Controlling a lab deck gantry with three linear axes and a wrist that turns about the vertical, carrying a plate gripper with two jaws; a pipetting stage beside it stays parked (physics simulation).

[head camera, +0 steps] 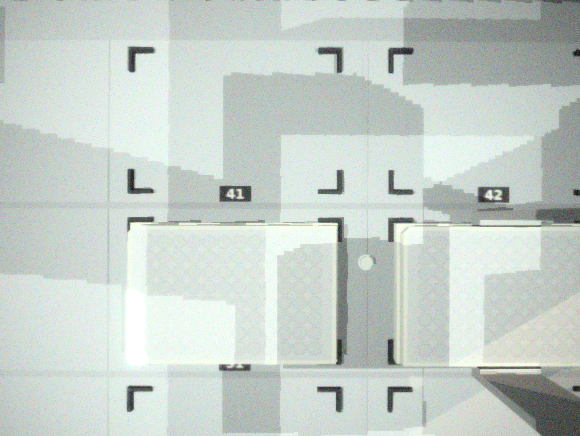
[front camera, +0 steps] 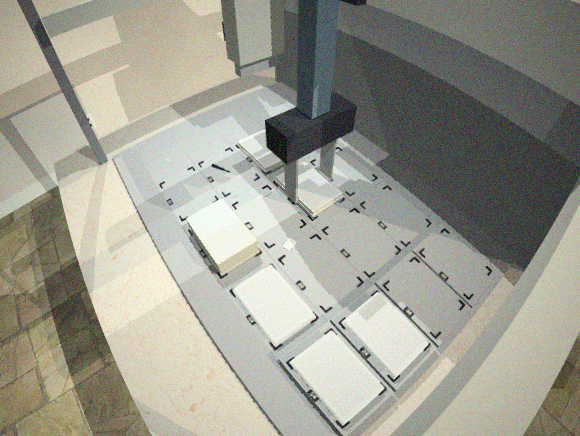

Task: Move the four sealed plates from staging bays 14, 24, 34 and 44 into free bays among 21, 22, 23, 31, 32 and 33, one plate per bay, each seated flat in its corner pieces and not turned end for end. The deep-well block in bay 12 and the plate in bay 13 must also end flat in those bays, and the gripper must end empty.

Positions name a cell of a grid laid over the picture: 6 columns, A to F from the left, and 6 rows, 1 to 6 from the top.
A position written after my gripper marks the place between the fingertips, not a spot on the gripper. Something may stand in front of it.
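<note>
You'd see my gripper (head camera: F5), and the front camera view shows my gripper (front camera: D3) too. There's also a bay 34 (front camera: E5), and a staging bay 44 (front camera: E4).
</note>
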